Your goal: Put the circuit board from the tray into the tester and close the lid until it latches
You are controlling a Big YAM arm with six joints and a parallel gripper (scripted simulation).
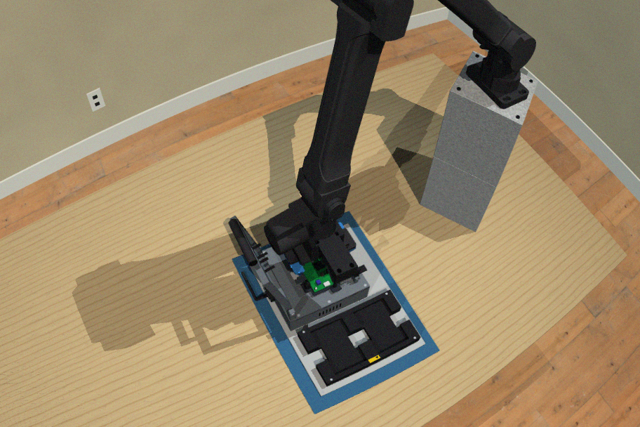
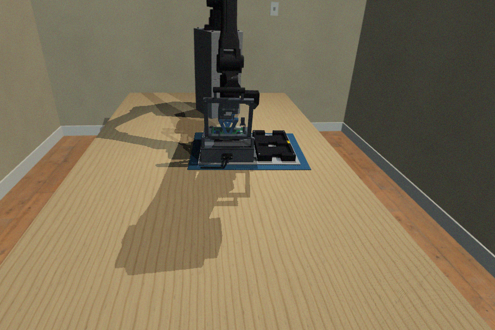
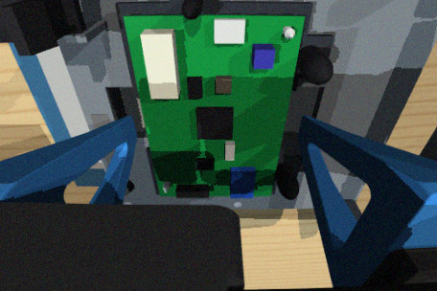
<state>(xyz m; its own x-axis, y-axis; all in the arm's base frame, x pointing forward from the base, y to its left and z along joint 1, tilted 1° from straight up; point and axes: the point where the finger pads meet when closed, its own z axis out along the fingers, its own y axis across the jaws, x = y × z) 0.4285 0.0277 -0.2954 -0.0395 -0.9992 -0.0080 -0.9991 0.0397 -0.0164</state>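
Right now the green circuit board is 10 mm below my hand. The rest, counted from my hand: grey tester 30 mm to the left, 30 mm ahead, 30 mm above; then black latch hook 60 mm to the left, 60 mm behind, 10 mm above; then lid 120 mm ahead, 100 mm above, 10 mm to the right.
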